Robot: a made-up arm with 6 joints. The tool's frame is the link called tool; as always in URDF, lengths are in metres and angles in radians. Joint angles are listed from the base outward.
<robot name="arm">
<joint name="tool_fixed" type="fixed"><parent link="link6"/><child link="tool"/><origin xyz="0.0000 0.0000 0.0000"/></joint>
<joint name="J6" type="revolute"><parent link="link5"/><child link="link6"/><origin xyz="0.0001 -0.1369 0.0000" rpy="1.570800 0.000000 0.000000"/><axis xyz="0 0 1"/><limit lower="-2.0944" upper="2.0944"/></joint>
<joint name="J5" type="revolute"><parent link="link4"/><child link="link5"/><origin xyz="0.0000 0.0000 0.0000" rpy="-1.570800 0.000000 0.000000"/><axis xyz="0 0 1"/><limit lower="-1.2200" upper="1.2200"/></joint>
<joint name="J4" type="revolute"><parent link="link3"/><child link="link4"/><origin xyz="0.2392 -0.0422 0.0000" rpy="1.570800 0.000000 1.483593"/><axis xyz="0 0 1"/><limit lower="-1.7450" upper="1.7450"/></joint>
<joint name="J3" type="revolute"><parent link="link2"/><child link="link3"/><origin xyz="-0.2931 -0.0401 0.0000"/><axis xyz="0 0 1"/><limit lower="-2.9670" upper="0.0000"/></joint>
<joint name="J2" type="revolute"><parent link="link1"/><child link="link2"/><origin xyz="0.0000 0.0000 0.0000" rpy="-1.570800 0.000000 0.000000"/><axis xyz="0 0 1"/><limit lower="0.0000" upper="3.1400"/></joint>
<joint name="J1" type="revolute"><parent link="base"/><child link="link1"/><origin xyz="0.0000 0.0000 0.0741"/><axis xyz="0 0 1"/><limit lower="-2.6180" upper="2.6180"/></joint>
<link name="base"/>
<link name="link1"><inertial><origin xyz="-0.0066 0.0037 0.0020"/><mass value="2.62"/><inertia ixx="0.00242" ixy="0" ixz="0" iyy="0.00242" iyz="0" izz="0.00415"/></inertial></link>
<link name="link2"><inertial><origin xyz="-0.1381 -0.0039 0.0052"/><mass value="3.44"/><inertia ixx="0.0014" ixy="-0.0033" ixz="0" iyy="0.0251" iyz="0" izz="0.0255"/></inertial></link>
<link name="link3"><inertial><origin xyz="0.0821 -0.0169 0.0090"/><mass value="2.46"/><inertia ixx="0.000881" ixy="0.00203" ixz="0" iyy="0.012" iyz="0" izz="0.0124"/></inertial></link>
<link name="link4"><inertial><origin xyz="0.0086 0.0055 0.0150"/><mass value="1.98"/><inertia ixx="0.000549" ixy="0" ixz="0" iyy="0.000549" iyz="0" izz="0.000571"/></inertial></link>
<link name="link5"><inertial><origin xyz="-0.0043 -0.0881 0.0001"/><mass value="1.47"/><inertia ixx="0.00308" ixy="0.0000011" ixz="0" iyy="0.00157" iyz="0" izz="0.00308"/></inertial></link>
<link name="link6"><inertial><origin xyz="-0.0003 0.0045 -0.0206"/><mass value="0.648"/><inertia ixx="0.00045" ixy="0" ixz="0" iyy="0.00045" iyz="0" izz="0.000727"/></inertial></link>
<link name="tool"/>
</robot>
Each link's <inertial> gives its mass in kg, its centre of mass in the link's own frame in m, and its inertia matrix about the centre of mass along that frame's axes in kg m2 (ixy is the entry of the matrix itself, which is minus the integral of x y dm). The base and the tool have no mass. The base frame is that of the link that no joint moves.
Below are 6 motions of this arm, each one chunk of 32 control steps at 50 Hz.
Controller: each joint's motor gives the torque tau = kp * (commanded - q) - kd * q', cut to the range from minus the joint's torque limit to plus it. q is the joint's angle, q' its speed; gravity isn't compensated. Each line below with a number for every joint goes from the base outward.
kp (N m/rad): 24 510 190 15 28 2.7
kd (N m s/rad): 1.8 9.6 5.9 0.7 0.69 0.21
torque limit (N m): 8.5 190 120 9.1 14 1.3
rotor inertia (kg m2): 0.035 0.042 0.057 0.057 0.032 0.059
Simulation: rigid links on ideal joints. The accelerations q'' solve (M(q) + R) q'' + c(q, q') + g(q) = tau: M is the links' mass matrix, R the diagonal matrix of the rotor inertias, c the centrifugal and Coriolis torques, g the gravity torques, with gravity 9.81 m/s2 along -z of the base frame. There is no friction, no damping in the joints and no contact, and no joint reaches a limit. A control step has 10 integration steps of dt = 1/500 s. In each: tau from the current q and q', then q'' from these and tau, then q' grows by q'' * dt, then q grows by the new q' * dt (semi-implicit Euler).
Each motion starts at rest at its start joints. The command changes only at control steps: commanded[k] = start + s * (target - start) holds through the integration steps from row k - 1 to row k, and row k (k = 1, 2, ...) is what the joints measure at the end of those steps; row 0 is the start. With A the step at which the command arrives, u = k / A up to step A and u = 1 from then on. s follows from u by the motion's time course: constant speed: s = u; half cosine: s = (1 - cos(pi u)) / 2; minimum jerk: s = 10 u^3 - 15 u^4 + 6 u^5; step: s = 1 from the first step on.
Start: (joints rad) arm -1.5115 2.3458 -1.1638 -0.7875 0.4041 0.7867
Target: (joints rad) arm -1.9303 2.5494 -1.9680 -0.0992 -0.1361 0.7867
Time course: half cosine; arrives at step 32
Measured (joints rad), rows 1 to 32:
1: -1.5115 2.3514 -1.1646 -0.7877 0.4026 0.7867
2: -1.5117 2.3644 -1.1653 -0.7876 0.3984 0.7868
3: -1.5120 2.3812 -1.1650 -0.7864 0.3919 0.7869
4: -1.5126 2.3985 -1.1639 -0.7827 0.3846 0.7869
5: -1.5134 2.4142 -1.1636 -0.7754 0.3778 0.7869
6: -1.5146 2.4272 -1.1661 -0.7638 0.3724 0.7867
7: -1.5164 2.4371 -1.1736 -0.7477 0.3681 0.7862
8: -1.5188 2.4445 -1.1875 -0.7272 0.3638 0.7856
9: -1.5221 2.4502 -1.2088 -0.7030 0.3572 0.7848
10: -1.5263 2.4553 -1.2372 -0.6758 0.3462 0.7839
11: -1.5316 2.4606 -1.2718 -0.6466 0.3290 0.7828
12: -1.5378 2.4665 -1.3113 -0.6161 0.3051 0.7817
13: -1.5449 2.4735 -1.3538 -0.5849 0.2748 0.7807
14: -1.5527 2.4814 -1.3979 -0.5536 0.2400 0.7797
15: -1.5610 2.4901 -1.4421 -0.5222 0.2029 0.7788
16: -1.5698 2.4993 -1.4856 -0.4908 0.1662 0.7781
17: -1.5791 2.5090 -1.5278 -0.4595 0.1321 0.7775
18: -1.5888 2.5188 -1.5682 -0.4282 0.1020 0.7770
19: -1.5991 2.5287 -1.6069 -0.3969 0.0764 0.7767
20: -1.6099 2.5387 -1.6438 -0.3657 0.0549 0.7765
21: -1.6214 2.5487 -1.6789 -0.3346 0.0368 0.7764
22: -1.6336 2.5586 -1.7121 -0.3039 0.0208 0.7764
23: -1.6466 2.5683 -1.7433 -0.2739 0.0060 0.7765
24: -1.6604 2.5775 -1.7724 -0.2448 -0.0084 0.7767
25: -1.6749 2.5861 -1.7992 -0.2170 -0.0225 0.7769
26: -1.6902 2.5938 -1.8235 -0.1909 -0.0363 0.7772
27: -1.7062 2.6003 -1.8453 -0.1670 -0.0496 0.7776
28: -1.7228 2.6057 -1.8643 -0.1454 -0.0618 0.7780
29: -1.7400 2.6096 -1.8805 -0.1267 -0.0725 0.7784
30: -1.7579 2.6122 -1.8937 -0.1109 -0.0813 0.7789
31: -1.7762 2.6134 -1.9037 -0.0983 -0.0880 0.7795
32: -1.7949 2.6132 -1.9103 -0.0891 -0.0924 0.7800

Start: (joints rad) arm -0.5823 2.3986 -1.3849 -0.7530 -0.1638 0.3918
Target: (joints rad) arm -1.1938 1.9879 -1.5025 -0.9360 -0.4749 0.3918
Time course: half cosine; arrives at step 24
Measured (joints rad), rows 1 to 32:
1: -0.5824 2.4034 -1.3851 -0.7529 -0.1648 0.3918
2: -0.5825 2.4140 -1.3834 -0.7528 -0.1666 0.3918
3: -0.5828 2.4258 -1.3770 -0.7533 -0.1669 0.3918
4: -0.5832 2.4350 -1.3655 -0.7551 -0.1640 0.3917
5: -0.5839 2.4388 -1.3501 -0.7588 -0.1572 0.3915
6: -0.5851 2.4356 -1.3334 -0.7649 -0.1476 0.3912
7: -0.5871 2.4250 -1.3184 -0.7734 -0.1377 0.3907
8: -0.5905 2.4073 -1.3079 -0.7842 -0.1312 0.3899
9: -0.5957 2.3832 -1.3040 -0.7969 -0.1318 0.3889
10: -0.6030 2.3543 -1.3077 -0.8109 -0.1423 0.3877
11: -0.6128 2.3219 -1.3187 -0.8256 -0.1640 0.3863
12: -0.6252 2.2873 -1.3359 -0.8407 -0.1964 0.3849
13: -0.6402 2.2518 -1.3575 -0.8557 -0.2371 0.3834
14: -0.6576 2.2161 -1.3811 -0.8701 -0.2826 0.3821
15: -0.6773 2.1807 -1.4044 -0.8835 -0.3290 0.3809
16: -0.6994 2.1465 -1.4258 -0.8956 -0.3725 0.3800
17: -0.7237 2.1141 -1.4440 -0.9062 -0.4104 0.3792
18: -0.7502 2.0845 -1.4585 -0.9155 -0.4412 0.3788
19: -0.7791 2.0587 -1.4696 -0.9234 -0.4645 0.3786
20: -0.8101 2.0374 -1.4773 -0.9303 -0.4808 0.3787
21: -0.8432 2.0214 -1.4822 -0.9362 -0.4908 0.3789
22: -0.8781 2.0107 -1.4846 -0.9414 -0.4953 0.3794
23: -0.9144 2.0054 -1.4847 -0.9460 -0.4951 0.3800
24: -0.9518 2.0052 -1.4828 -0.9499 -0.4908 0.3808
25: -0.9898 2.0093 -1.4791 -0.9532 -0.4827 0.3816
26: -1.0280 2.0167 -1.4734 -0.9559 -0.4714 0.3825
27: -1.0659 2.0258 -1.4658 -0.9584 -0.4575 0.3833
28: -1.1035 2.0354 -1.4566 -0.9609 -0.4420 0.3841
29: -1.1405 2.0442 -1.4464 -0.9637 -0.4259 0.3848
30: -1.1767 2.0515 -1.4362 -0.9669 -0.4107 0.3854
31: -1.2120 2.0568 -1.4270 -0.9706 -0.3975 0.3858
32: -1.2462 2.0598 -1.4197 -0.9744 -0.3873 0.3860

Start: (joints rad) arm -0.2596 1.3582 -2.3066 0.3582 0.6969 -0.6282
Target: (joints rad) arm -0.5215 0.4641 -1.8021 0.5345 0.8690 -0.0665
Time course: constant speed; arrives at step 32
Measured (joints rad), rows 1 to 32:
1: -0.2605 1.3515 -2.2925 0.3584 0.6991 -0.6281
2: -0.2631 1.3366 -2.2641 0.3580 0.7100 -0.6275
3: -0.2679 1.3167 -2.2313 0.3566 0.7319 -0.6264
4: -0.2743 1.2936 -2.2001 0.3541 0.7622 -0.6244
5: -0.2822 1.2680 -2.1729 0.3508 0.7959 -0.6214
6: -0.2910 1.2401 -2.1501 0.3471 0.8269 -0.6173
7: -0.3004 1.2100 -2.1317 0.3437 0.8509 -0.6119
8: -0.3101 1.1778 -2.1171 0.3413 0.8652 -0.6051
9: -0.3200 1.1439 -2.1059 0.3404 0.8694 -0.5968
10: -0.3295 1.1087 -2.0976 0.3414 0.8648 -0.5870
11: -0.3383 1.0727 -2.0913 0.3448 0.8539 -0.5755
12: -0.3462 1.0364 -2.0863 0.3508 0.8398 -0.5624
13: -0.3530 1.0001 -2.0817 0.3595 0.8256 -0.5476
14: -0.3586 0.9642 -2.0768 0.3708 0.8136 -0.5313
15: -0.3634 0.9290 -2.0708 0.3844 0.8056 -0.5134
16: -0.3675 0.8948 -2.0633 0.3996 0.8026 -0.4941
17: -0.3711 0.8619 -2.0540 0.4159 0.8044 -0.4735
18: -0.3746 0.8303 -2.0426 0.4325 0.8106 -0.4516
19: -0.3782 0.8001 -2.0293 0.4485 0.8200 -0.4287
20: -0.3820 0.7714 -2.0140 0.4633 0.8316 -0.4050
21: -0.3863 0.7439 -1.9971 0.4763 0.8441 -0.3805
22: -0.3912 0.7175 -1.9787 0.4870 0.8566 -0.3556
23: -0.3969 0.6918 -1.9594 0.4952 0.8685 -0.3303
24: -0.4033 0.6666 -1.9394 0.5009 0.8792 -0.3048
25: -0.4105 0.6413 -1.9192 0.5040 0.8886 -0.2793
26: -0.4184 0.6158 -1.8993 0.5049 0.8967 -0.2539
27: -0.4269 0.5898 -1.8799 0.5042 0.9038 -0.2288
28: -0.4359 0.5630 -1.8613 0.5023 0.9098 -0.2041
29: -0.4453 0.5353 -1.8439 0.5000 0.9152 -0.1799
30: -0.4549 0.5068 -1.8275 0.4980 0.9200 -0.1562
31: -0.4645 0.4774 -1.8124 0.4968 0.9243 -0.1332
32: -0.4741 0.4473 -1.7984 0.4970 0.9283 -0.1109

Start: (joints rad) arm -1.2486 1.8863 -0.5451 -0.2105 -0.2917 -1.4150
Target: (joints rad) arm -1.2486 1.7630 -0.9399 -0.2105 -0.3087 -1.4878
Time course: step
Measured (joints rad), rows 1 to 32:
1: -1.2469 1.8745 -0.5789 -0.2139 -0.2417 -1.4156
2: -1.2441 1.8512 -0.6544 -0.2202 -0.1529 -1.4174
3: -1.2421 1.8279 -0.7453 -0.2260 -0.0870 -1.4203
4: -1.2421 1.8091 -0.8316 -0.2295 -0.0764 -1.4243
5: -1.2440 1.7947 -0.9009 -0.2300 -0.1239 -1.4292
6: -1.2469 1.7836 -0.9486 -0.2279 -0.2112 -1.4349
7: -1.2498 1.7748 -0.9757 -0.2236 -0.3109 -1.4412
8: -1.2521 1.7680 -0.9860 -0.2180 -0.3969 -1.4479
9: -1.2534 1.7635 -0.9840 -0.2120 -0.4521 -1.4548
10: -1.2536 1.7620 -0.9738 -0.2066 -0.4697 -1.4618
11: -1.2529 1.7646 -0.9589 -0.2024 -0.4522 -1.4688
12: -1.2517 1.7716 -0.9419 -0.1999 -0.4082 -1.4756
13: -1.2502 1.7821 -0.9239 -0.1993 -0.3493 -1.4821
14: -1.2487 1.7946 -0.9056 -0.2005 -0.2871 -1.4883
15: -1.2474 1.8067 -0.8875 -0.2031 -0.2310 -1.4940
16: -1.2465 1.8162 -0.8704 -0.2069 -0.1873 -1.4992
17: -1.2461 1.8219 -0.8556 -0.2112 -0.1588 -1.5038
18: -1.2462 1.8233 -0.8448 -0.2156 -0.1456 -1.5078
19: -1.2467 1.8210 -0.8392 -0.2197 -0.1460 -1.5112
20: -1.2474 1.8162 -0.8394 -0.2232 -0.1573 -1.5139
21: -1.2483 1.8104 -0.8452 -0.2259 -0.1765 -1.5160
22: -1.2493 1.8047 -0.8552 -0.2275 -0.2006 -1.5175
23: -1.2502 1.7998 -0.8676 -0.2280 -0.2266 -1.5183
24: -1.2509 1.7961 -0.8805 -0.2276 -0.2515 -1.5185
25: -1.2514 1.7933 -0.8921 -0.2263 -0.2729 -1.5182
26: -1.2516 1.7915 -0.9011 -0.2243 -0.2888 -1.5174
27: -1.2516 1.7904 -0.9067 -0.2219 -0.2981 -1.5161
28: -1.2514 1.7901 -0.9089 -0.2195 -0.3008 -1.5144
29: -1.2511 1.7906 -0.9081 -0.2172 -0.2973 -1.5124
30: -1.2506 1.7919 -0.9049 -0.2153 -0.2890 -1.5100
31: -1.2500 1.7940 -0.9001 -0.2140 -0.2775 -1.5074
32: -1.2495 1.7965 -0.8944 -0.2134 -0.2646 -1.5047

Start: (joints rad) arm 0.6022 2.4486 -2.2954 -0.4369 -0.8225 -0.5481
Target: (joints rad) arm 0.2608 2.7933 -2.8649 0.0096 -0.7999 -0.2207
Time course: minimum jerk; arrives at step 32
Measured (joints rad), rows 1 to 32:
1: 0.6022 2.4524 -2.2948 -0.4368 -0.8252 -0.5481
2: 0.6022 2.4613 -2.2911 -0.4368 -0.8300 -0.5481
3: 0.6023 2.4737 -2.2840 -0.4374 -0.8327 -0.5480
4: 0.6024 2.4885 -2.2749 -0.4391 -0.8301 -0.5480
5: 0.6026 2.5052 -2.2661 -0.4419 -0.8204 -0.5478
6: 0.6029 2.5233 -2.2593 -0.4457 -0.8041 -0.5474
7: 0.6031 2.5420 -2.2560 -0.4500 -0.7829 -0.5468
8: 0.6032 2.5611 -2.2573 -0.4538 -0.7599 -0.5458
9: 0.6030 2.5801 -2.2638 -0.4564 -0.7379 -0.5443
10: 0.6026 2.5989 -2.2759 -0.4565 -0.7197 -0.5423
11: 0.6018 2.6171 -2.2935 -0.4531 -0.7071 -0.5395
12: 0.6005 2.6348 -2.3165 -0.4456 -0.7007 -0.5358
13: 0.5987 2.6519 -2.3446 -0.4332 -0.7005 -0.5310
14: 0.5964 2.6683 -2.3770 -0.4158 -0.7053 -0.5249
15: 0.5935 2.6842 -2.4129 -0.3933 -0.7137 -0.5175
16: 0.5901 2.6995 -2.4512 -0.3661 -0.7243 -0.5085
17: 0.5860 2.7144 -2.4911 -0.3348 -0.7357 -0.4980
18: 0.5812 2.7288 -2.5314 -0.3002 -0.7466 -0.4858
19: 0.5756 2.7430 -2.5711 -0.2634 -0.7564 -0.4719
20: 0.5691 2.7570 -2.6092 -0.2254 -0.7645 -0.4564
21: 0.5617 2.7708 -2.6449 -0.1874 -0.7708 -0.4393
22: 0.5532 2.7844 -2.6775 -0.1505 -0.7752 -0.4207
23: 0.5436 2.7977 -2.7063 -0.1157 -0.7778 -0.4008
24: 0.5329 2.8105 -2.7309 -0.0838 -0.7785 -0.3799
25: 0.5209 2.8228 -2.7511 -0.0556 -0.7775 -0.3581
26: 0.5078 2.8341 -2.7668 -0.0315 -0.7749 -0.3357
27: 0.4936 2.8444 -2.7782 -0.0118 -0.7708 -0.3132
28: 0.4784 2.8533 -2.7855 0.0034 -0.7654 -0.2907
29: 0.4622 2.8608 -2.7892 0.0144 -0.7591 -0.2687
30: 0.4451 2.8667 -2.7900 0.0212 -0.7523 -0.2474
31: 0.4273 2.8711 -2.7886 0.0245 -0.7453 -0.2273
32: 0.4090 2.8741 -2.7861 0.0248 -0.7388 -0.2085

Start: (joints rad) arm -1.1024 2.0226 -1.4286 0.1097 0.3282 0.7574
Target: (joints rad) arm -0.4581 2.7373 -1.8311 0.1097 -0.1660 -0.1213
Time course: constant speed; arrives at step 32
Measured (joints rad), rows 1 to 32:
1: -1.1022 2.0295 -1.4302 0.1096 0.3270 0.7571
2: -1.1016 2.0486 -1.4348 0.1091 0.3228 0.7561
3: -1.1003 2.0784 -1.4420 0.1084 0.3143 0.7540
4: -1.0984 2.1154 -1.4493 0.1074 0.3011 0.7503
5: -1.0958 2.1557 -1.4548 0.1061 0.2846 0.7448
6: -1.0925 2.1957 -1.4574 0.1045 0.2677 0.7373
7: -1.0883 2.2330 -1.4578 0.1026 0.2536 0.7274
8: -1.0832 2.2663 -1.4573 0.1004 0.2445 0.7151
9: -1.0772 2.2952 -1.4577 0.0979 0.2407 0.7002
10: -1.0700 2.3201 -1.4606 0.0954 0.2403 0.6827
11: -1.0617 2.3416 -1.4672 0.0929 0.2405 0.6625
12: -1.0520 2.3609 -1.4779 0.0908 0.2378 0.6397
13: -1.0412 2.3787 -1.4925 0.0892 0.2293 0.6144
14: -1.0290 2.3961 -1.5103 0.0882 0.2137 0.5866
15: -1.0157 2.4134 -1.5305 0.0880 0.1909 0.5567
16: -1.0012 2.4312 -1.5519 0.0886 0.1624 0.5247
17: -0.9857 2.4496 -1.5734 0.0900 0.1306 0.4910
18: -0.9691 2.4688 -1.5942 0.0920 0.0982 0.4558
19: -0.9516 2.4886 -1.6137 0.0945 0.0680 0.4193
20: -0.9330 2.5093 -1.6316 0.0972 0.0417 0.3818
21: -0.9136 2.5307 -1.6476 0.1001 0.0202 0.3435
22: -0.8932 2.5530 -1.6618 0.1028 0.0037 0.3047
23: -0.8718 2.5762 -1.6745 0.1051 -0.0086 0.2656
24: -0.8495 2.6003 -1.6860 0.1071 -0.0179 0.2265
25: -0.8262 2.6251 -1.6964 0.1084 -0.0257 0.1874
26: -0.8019 2.6504 -1.7061 0.1093 -0.0329 0.1487
27: -0.7768 2.6760 -1.7155 0.1096 -0.0407 0.1104
28: -0.7507 2.7015 -1.7247 0.1095 -0.0494 0.0728
29: -0.7237 2.7267 -1.7342 0.1089 -0.0595 0.0358
30: -0.6960 2.7513 -1.7442 0.1082 -0.0710 -0.0003
31: -0.6675 2.7752 -1.7549 0.1073 -0.0837 -0.0355
32: -0.6384 2.7984 -1.7664 0.1064 -0.0977 -0.0697

